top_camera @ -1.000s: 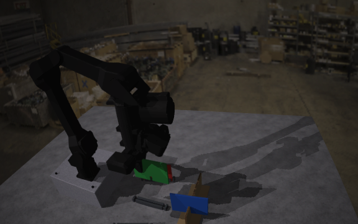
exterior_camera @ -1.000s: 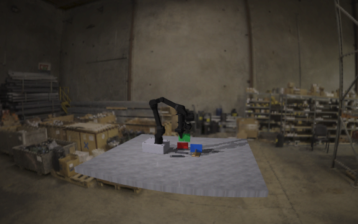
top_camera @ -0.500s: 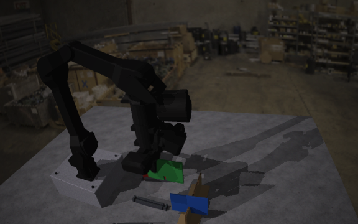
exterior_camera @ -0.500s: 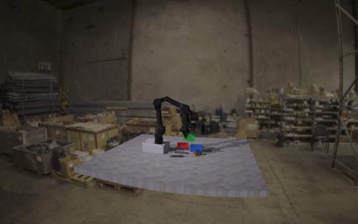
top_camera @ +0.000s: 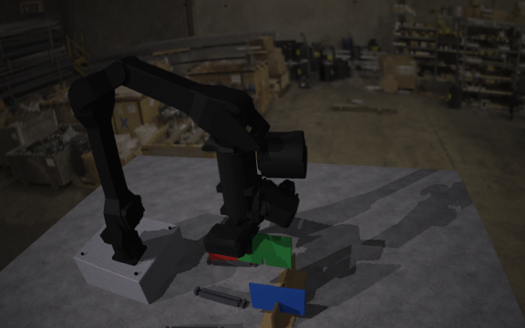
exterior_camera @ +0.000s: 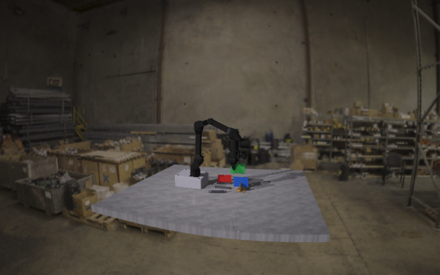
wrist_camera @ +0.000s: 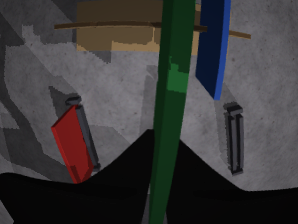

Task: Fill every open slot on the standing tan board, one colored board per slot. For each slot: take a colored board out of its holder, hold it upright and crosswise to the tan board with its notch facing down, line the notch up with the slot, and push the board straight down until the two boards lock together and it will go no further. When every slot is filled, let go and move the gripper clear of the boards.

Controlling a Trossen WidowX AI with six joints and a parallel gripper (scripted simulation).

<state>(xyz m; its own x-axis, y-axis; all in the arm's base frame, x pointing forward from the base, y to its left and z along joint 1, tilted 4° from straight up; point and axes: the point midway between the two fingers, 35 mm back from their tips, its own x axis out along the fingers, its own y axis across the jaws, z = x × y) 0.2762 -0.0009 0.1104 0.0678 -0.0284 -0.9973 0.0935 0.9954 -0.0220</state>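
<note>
Right now the tan board is 110 mm below my gripper tip and 60 mm ahead of it. The rest, counted from my gripper tip: blue board: 80 mm below, 60 mm ahead, 50 mm to the right; then green board: 30 mm ahead; then red board: 110 mm below, 100 mm to the left, 80 mm behind.
</note>
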